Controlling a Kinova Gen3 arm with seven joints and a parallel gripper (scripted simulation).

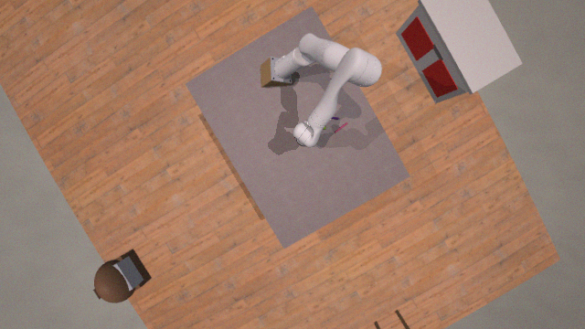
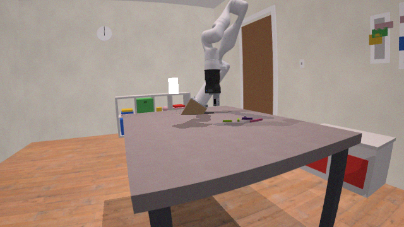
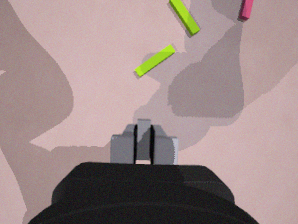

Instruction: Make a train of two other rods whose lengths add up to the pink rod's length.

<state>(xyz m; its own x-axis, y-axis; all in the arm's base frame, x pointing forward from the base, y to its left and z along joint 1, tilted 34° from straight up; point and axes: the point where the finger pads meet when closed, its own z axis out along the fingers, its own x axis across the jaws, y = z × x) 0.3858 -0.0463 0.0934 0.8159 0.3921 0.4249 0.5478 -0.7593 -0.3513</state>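
Now: the purple rod 200 mm to the left of my hand, 110 mm below it and 60 mm behind it. Round my hand: dark grey rod 10 mm below; pink rod 220 mm to the left, 110 mm below, 10 mm ahead.
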